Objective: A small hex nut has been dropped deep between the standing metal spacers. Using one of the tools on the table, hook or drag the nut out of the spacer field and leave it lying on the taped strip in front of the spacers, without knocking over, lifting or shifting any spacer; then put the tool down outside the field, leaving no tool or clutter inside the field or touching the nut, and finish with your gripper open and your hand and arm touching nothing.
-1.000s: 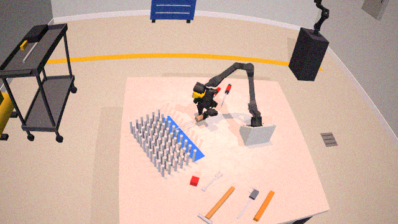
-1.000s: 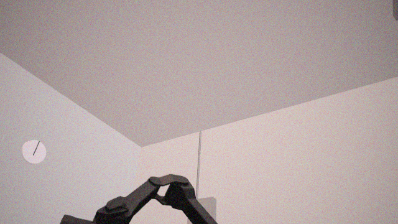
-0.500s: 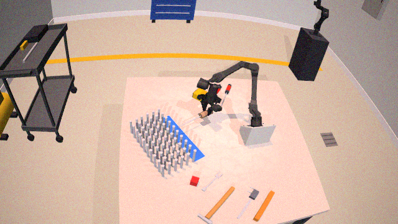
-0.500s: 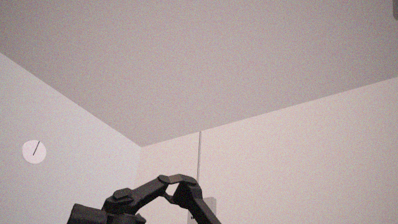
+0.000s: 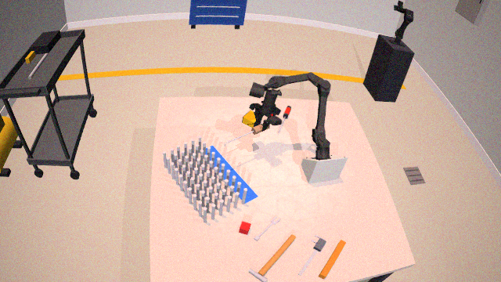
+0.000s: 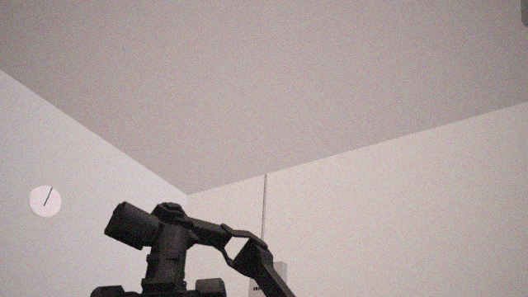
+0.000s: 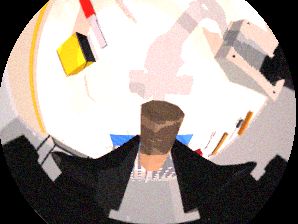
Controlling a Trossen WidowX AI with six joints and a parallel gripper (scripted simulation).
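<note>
Right now my gripper tip is 9 cm short of the brown-handled screwdriver and 5 cm to the right of it. The rest, counted from my gripper tip: blue taped strip: 17 cm ahead, 16 cm below, 13 cm to the left; then yellow block: 23 cm to the right, 14 cm below, 2 cm behind; then fork-ended tool: 48 cm to the left, 16 cm below, 5 cm ahead.
</note>
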